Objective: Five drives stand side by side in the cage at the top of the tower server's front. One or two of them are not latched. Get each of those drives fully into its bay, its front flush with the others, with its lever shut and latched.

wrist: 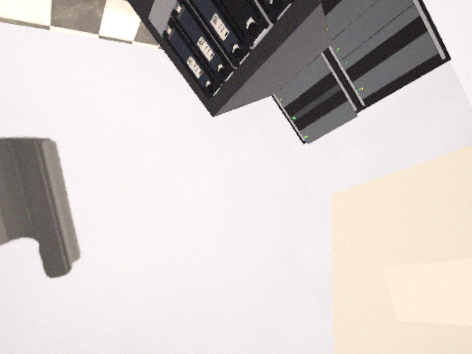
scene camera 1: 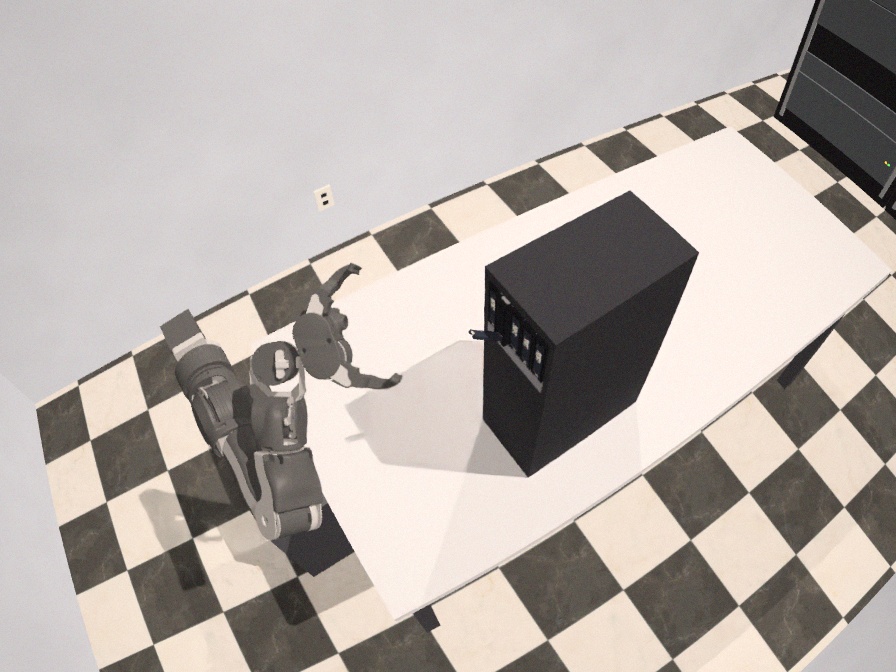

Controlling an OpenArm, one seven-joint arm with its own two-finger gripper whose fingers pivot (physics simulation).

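The black tower server (scene camera 1: 589, 318) (wrist: 280, 60) stands upright on the white table, its drive cage (scene camera 1: 522, 370) at the top of its front. Three drives on the near side, such as the end drive (scene camera 1: 539, 359) (wrist: 195, 66), look flush with levers shut. The second drive from the far side has its lever (scene camera 1: 483, 334) swung out, sticking forward from the cage. In the wrist view this drive (wrist: 240, 14) is cut by the top edge and its lever does not show. My gripper (scene camera 1: 375, 324) is open and empty, in front of the server and apart from it. One finger (wrist: 50, 205) shows in the wrist view.
The white table (scene camera 1: 759, 217) extends behind and beside the server. Dark rack cabinets (scene camera 1: 843, 115) (wrist: 320, 95) stand beyond it. A wall outlet (scene camera 1: 324, 197) is on the grey wall behind. A pale beige panel (wrist: 400, 225) shows at lower right in the wrist view.
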